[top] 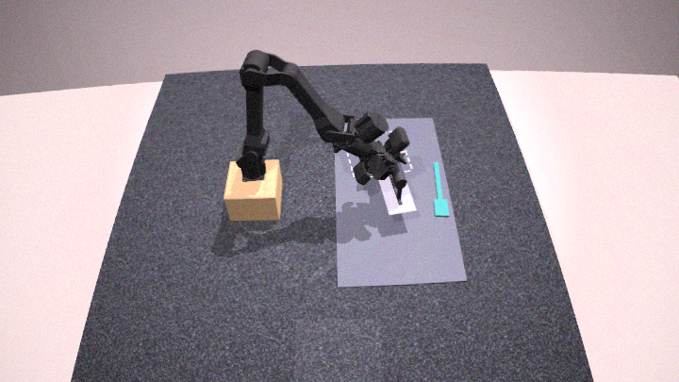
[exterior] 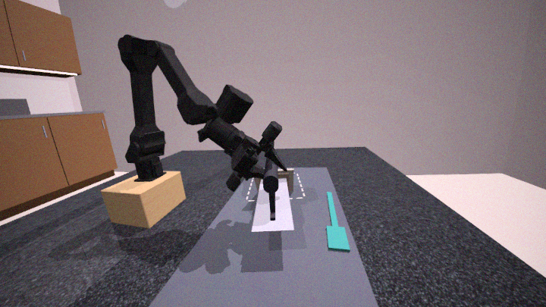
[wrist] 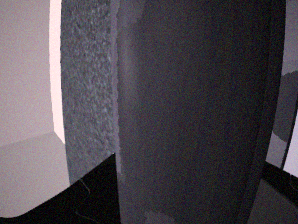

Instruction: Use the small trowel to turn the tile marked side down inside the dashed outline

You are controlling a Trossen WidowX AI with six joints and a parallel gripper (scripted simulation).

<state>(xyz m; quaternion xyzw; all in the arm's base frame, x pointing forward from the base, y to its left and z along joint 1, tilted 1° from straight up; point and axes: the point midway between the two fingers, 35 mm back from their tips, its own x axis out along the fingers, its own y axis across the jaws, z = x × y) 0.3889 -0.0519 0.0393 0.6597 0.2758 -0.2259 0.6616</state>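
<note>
Right now the tile is 100 mm to the left of my gripper tip, 60 mm below it and 30 mm behind it. The rest, counted from my gripper tip: teal trowel: 120 mm ahead, 110 mm below, 20 mm to the right; then grey mat: 140 mm below, 20 mm behind, 10 mm to the left.
</note>
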